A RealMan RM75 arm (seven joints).
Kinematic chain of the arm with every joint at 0, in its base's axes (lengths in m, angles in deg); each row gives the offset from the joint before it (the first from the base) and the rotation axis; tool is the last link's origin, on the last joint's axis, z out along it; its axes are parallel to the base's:
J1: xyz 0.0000 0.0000 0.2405 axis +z
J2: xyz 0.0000 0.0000 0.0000 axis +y
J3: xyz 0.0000 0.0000 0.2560 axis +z
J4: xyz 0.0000 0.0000 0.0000 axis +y
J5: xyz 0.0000 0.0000 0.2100 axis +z
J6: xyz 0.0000 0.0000 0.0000 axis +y
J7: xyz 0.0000 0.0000 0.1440 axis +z
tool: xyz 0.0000 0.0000 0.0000
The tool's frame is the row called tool.
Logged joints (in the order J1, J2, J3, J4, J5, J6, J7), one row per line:
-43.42, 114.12, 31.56, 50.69, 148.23, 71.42, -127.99
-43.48, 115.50, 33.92, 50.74, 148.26, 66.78, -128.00
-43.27, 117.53, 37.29, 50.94, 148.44, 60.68, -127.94
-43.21, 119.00, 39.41, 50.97, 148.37, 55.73, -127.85
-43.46, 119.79, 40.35, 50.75, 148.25, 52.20, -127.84
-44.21, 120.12, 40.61, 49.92, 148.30, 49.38, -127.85
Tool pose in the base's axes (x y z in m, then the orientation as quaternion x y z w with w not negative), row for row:
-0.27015, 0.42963, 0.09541, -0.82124, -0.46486, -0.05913, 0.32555
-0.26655, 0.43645, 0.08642, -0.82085, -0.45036, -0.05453, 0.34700
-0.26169, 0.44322, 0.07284, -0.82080, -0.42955, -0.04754, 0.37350
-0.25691, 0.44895, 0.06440, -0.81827, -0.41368, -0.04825, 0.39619
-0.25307, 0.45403, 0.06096, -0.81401, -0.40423, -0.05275, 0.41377
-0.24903, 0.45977, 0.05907, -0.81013, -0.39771, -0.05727, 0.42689
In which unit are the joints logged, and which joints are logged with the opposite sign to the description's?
The joints are logged in degrees. Opposite sign: J2.
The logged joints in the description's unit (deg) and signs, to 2 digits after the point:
-43.42, -114.12, 31.56, 50.69, 148.23, 71.42, -127.99
-43.48, -115.50, 33.92, 50.74, 148.26, 66.78, -128.00
-43.27, -117.53, 37.29, 50.94, 148.44, 60.68, -127.94
-43.21, -119.00, 39.41, 50.97, 148.37, 55.73, -127.85
-43.46, -119.79, 40.35, 50.75, 148.25, 52.20, -127.84
-44.21, -120.12, 40.61, 49.92, 148.30, 49.38, -127.85

